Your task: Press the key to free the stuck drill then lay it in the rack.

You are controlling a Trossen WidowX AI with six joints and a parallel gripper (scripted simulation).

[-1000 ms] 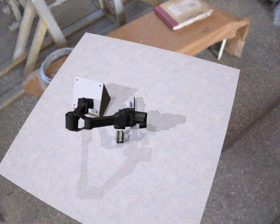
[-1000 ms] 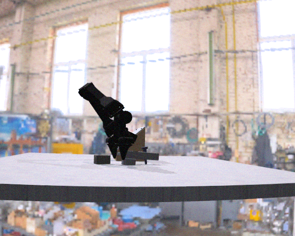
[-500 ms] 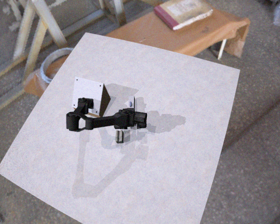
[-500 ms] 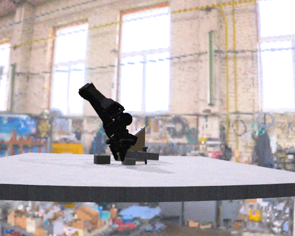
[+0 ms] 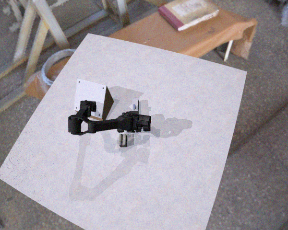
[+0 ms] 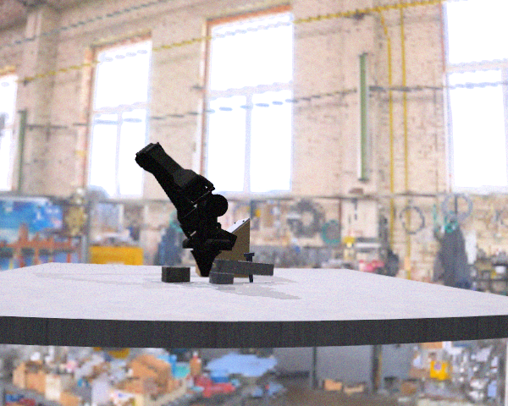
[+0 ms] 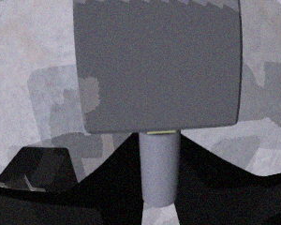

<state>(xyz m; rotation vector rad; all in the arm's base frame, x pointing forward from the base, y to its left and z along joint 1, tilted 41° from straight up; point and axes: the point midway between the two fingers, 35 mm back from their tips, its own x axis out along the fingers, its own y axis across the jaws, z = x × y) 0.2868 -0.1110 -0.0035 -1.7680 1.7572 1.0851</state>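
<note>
Now: gripper tip 50 mm to the right of the drill, 30 mm below it and 10 mm past it. Round my gripper tip: rack (70 mm to the right, 60 mm behind); then blue key (130 mm to the left, 30 mm behind, 30 mm above).
</note>
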